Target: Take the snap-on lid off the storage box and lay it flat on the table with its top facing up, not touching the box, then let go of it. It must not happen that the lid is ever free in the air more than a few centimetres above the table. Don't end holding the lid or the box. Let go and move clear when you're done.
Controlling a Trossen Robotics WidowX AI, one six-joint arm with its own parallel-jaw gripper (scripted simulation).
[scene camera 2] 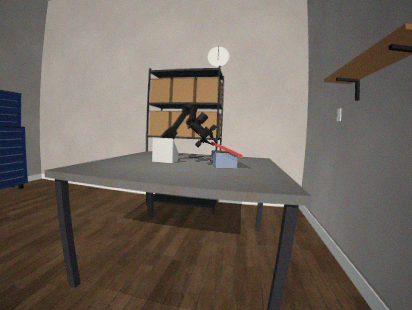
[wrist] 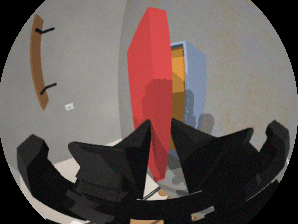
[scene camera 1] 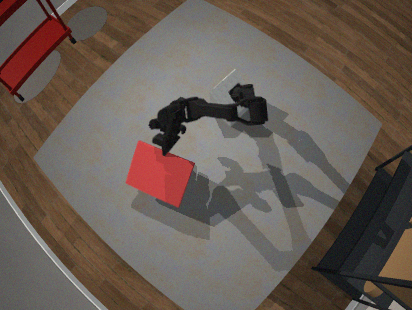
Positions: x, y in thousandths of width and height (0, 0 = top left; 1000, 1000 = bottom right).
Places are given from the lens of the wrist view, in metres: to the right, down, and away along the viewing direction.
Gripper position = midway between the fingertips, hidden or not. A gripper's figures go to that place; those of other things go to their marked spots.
gripper (wrist: 539, 547): 0.01, 0.01, 0.10
lid (wrist: 502, 261): 0.00, -0.04, 0.07
storage box (wrist: 636, 359): 0.05, -0.04, 0.11
The marked spots on the storage box and the lid are 0.07 m apart.
